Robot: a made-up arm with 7 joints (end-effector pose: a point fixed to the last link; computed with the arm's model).
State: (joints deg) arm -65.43 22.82 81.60 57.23 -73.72 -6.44 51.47
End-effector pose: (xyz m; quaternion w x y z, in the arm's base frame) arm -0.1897 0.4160 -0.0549 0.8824 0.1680 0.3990 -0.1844
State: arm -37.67 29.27 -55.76 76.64 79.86 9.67 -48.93
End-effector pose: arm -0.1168 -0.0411 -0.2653 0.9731 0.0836 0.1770 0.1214
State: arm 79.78 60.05 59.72 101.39 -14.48 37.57 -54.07
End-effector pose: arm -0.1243 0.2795 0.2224 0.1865 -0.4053 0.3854 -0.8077
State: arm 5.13 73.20 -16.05 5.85 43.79 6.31 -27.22
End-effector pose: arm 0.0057 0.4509 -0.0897 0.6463 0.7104 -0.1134 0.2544
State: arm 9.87 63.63 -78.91 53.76 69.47 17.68 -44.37
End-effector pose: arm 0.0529 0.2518 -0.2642 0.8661 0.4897 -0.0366 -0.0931
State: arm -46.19 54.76 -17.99 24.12 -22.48 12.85 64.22
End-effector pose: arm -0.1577 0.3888 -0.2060 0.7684 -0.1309 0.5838 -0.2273
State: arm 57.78 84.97 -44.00 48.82 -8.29 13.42 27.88
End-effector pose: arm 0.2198 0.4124 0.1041 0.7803 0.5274 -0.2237 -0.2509
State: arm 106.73 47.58 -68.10 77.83 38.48 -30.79 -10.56
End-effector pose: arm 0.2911 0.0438 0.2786 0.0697 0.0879 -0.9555 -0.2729
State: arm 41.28 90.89 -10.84 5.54 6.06 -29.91 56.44
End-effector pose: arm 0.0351 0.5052 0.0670 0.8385 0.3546 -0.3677 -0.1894
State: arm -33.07 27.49 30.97 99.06 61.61 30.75 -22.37
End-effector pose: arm 0.1689 0.2128 -0.1547 0.8460 0.0827 -0.3807 0.3639
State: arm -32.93 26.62 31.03 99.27 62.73 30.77 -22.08
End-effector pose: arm 0.1692 0.2106 -0.1552 0.8431 0.0676 -0.3813 0.3731
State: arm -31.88 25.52 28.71 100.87 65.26 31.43 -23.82
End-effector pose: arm 0.1756 0.1943 -0.1536 0.8455 0.0366 -0.3748 0.3786
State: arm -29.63 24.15 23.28 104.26 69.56 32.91 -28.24
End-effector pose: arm 0.1877 0.1595 -0.1463 0.8553 -0.0146 -0.3570 0.3752
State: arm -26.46 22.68 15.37 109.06 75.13 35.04 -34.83
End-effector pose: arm 0.1990 0.1110 -0.1299 0.8719 -0.0791 -0.3278 0.3551
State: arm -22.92 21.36 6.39 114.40 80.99 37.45 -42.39
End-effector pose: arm 0.2021 0.0601 -0.1050 0.8915 -0.1427 -0.2929 0.3149
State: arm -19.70 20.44 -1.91 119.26 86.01 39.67 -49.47
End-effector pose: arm 0.1961 0.0186 -0.0781 0.9089 -0.1907 -0.2617 0.2626
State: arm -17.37 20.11 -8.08 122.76 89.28 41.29 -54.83
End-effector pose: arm 0.1865 -0.0076 -0.0578 0.9215 -0.2155 -0.2412 0.2151
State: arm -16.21 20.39 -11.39 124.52 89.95 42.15 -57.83
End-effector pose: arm 0.1799 -0.0193 -0.0487 0.9296 -0.2145 -0.2351 0.1858
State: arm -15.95 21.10 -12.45 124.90 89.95 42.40 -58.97
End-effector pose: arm 0.1773 -0.0220 -0.0478 0.9344 -0.2056 -0.2327 0.1749
